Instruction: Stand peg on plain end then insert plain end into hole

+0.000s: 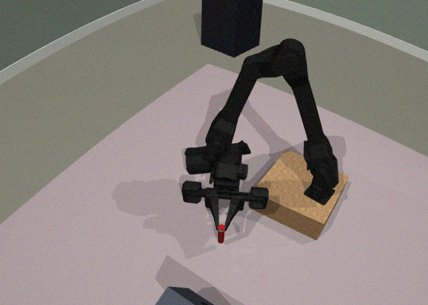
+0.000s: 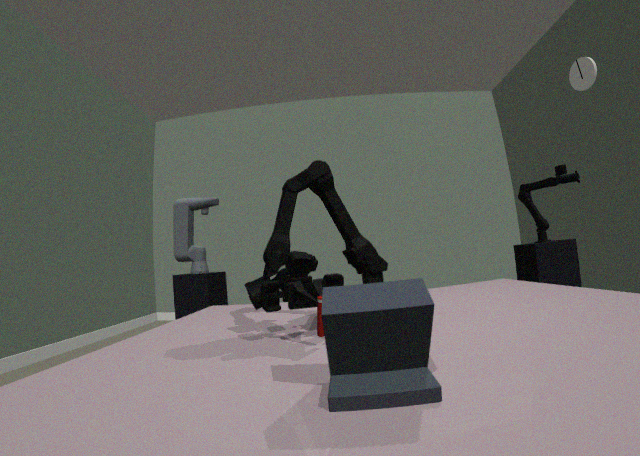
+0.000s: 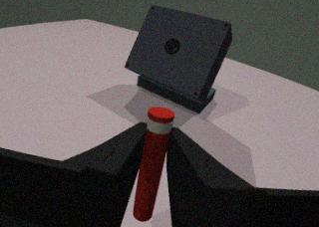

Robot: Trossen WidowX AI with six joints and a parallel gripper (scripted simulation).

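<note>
The red peg is 10 mm below my gripper tip. From my gripper tip the other things lie so: sloped panel 180 mm ahead, 100 mm to the left, 10 mm below.
</note>
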